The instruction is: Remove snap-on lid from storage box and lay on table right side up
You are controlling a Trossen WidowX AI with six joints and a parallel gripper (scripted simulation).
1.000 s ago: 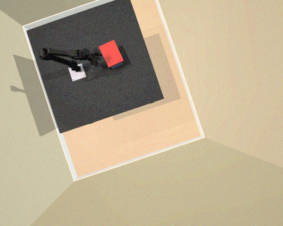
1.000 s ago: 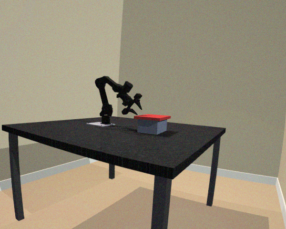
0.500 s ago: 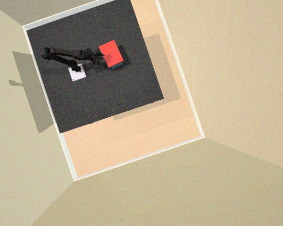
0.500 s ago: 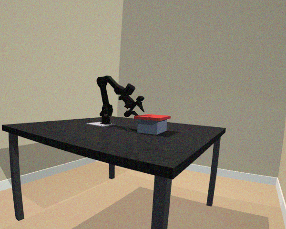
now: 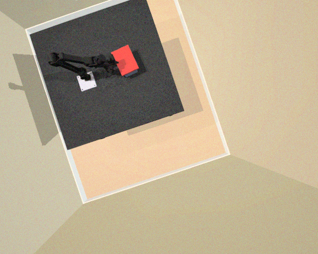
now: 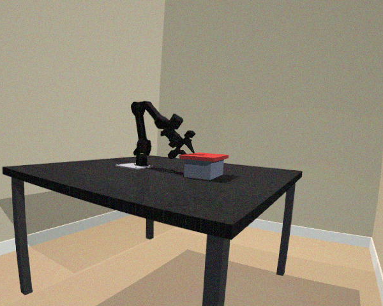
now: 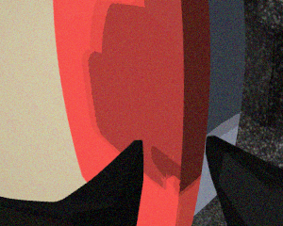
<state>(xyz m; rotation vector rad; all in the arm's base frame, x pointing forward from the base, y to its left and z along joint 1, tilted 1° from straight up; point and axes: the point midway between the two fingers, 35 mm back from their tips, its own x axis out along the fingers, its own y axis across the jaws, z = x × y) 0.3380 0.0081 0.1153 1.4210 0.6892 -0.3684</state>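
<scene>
Right now my gripper tip is 70 mm short of the red lid, 20 mm to the right of it and 10 mm below it. Also, from my gripper tip: blue-grey storage box: 70 mm ahead, 50 mm below, 20 mm to the left.
</scene>
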